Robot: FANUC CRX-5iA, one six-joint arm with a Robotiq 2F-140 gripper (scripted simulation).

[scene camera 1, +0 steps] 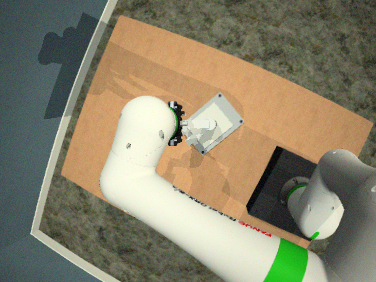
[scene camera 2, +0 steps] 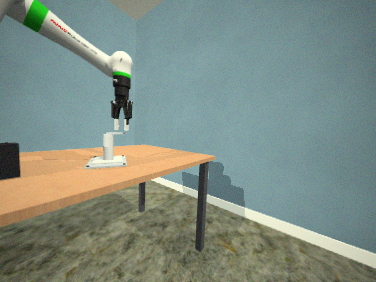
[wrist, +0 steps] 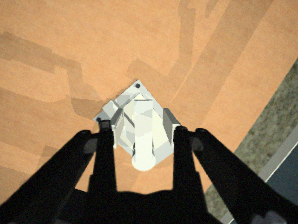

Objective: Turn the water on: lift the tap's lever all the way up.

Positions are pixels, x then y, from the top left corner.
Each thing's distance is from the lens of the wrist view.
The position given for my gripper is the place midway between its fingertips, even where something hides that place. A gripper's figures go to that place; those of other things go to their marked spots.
my gripper (wrist: 143,116): 0.20 m
lever (wrist: 143,109): 0.21 m
